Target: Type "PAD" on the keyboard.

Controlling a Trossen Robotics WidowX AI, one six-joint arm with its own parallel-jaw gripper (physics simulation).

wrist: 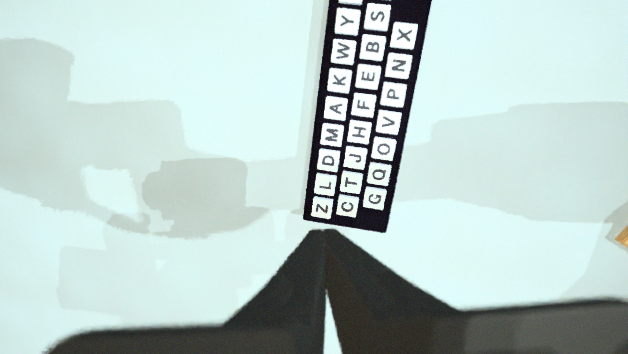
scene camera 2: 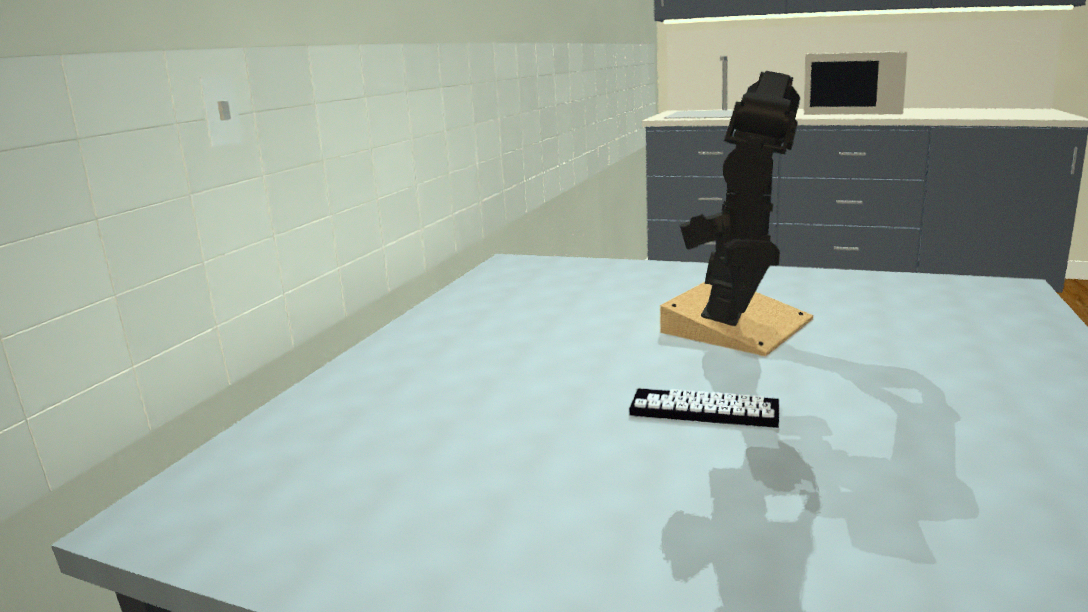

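Seen in the pictures: gripper, fingertip midpoint: (wrist: 322, 241) (scene camera 2: 740, 312); arm's base, link origin: (scene camera 2: 721, 314).
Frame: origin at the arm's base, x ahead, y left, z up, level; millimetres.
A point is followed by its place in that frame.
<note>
A black keyboard (scene camera 2: 704, 415) @[x 350, y 47, z -22 mm] (wrist: 350, 220) @[x 300, y 135, z -21 mm] with white letter keys lies flat on the table. In the wrist view it runs upward, its top end cut off. The P key (wrist: 393, 94) @[x 297, y 32, z -16 mm] is in the right row; the A key (wrist: 335, 108) @[x 335, y 51, z -16 mm] and the D key (wrist: 328, 160) @[x 330, y 90, z -16 mm] are in the left row. My black gripper (scene camera 2: 734, 320) @[x 321, y 86, z 124 mm] (wrist: 322, 241) @[x 321, y 86, z 124 mm] is shut and empty, raised above the table. In the wrist view its tips appear just below the keyboard's near end, by the Z key (wrist: 321, 208) @[x 325, y 130, z -15 mm]. In the scene view they overlap the wooden base, and their exact height is unclear.
The wooden wedge base (scene camera 2: 785, 328) @[x -20, y 112, z -23 mm] stands behind the keyboard on the pale blue table (scene camera 2: 380, 456) @[x 576, y -338, z -33 mm]. A tiled wall (scene camera 2: 152, 175) runs along the left. A counter with a microwave (scene camera 2: 892, 83) stands in the background. Arm shadows fall across the table.
</note>
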